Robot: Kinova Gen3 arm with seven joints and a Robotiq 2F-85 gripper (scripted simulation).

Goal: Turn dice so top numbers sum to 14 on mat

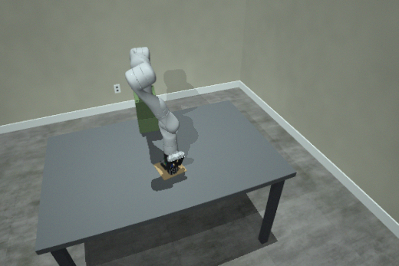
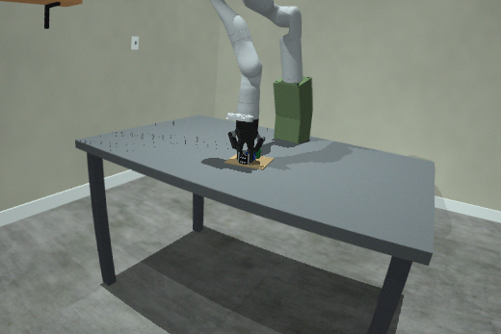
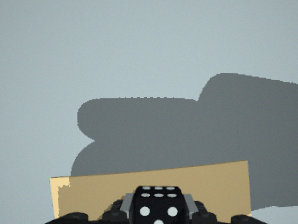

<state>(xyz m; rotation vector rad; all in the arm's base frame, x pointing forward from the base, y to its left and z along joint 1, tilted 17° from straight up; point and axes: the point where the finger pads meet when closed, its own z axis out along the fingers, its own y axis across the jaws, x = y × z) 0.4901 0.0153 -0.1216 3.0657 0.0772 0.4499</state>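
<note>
My hand is 10 mm above the black die. Round my hand: tan mat (40 mm behind, 20 mm below); then blue die (50 mm behind, 10 mm below); then green die (90 mm behind, 10 mm below).
</note>
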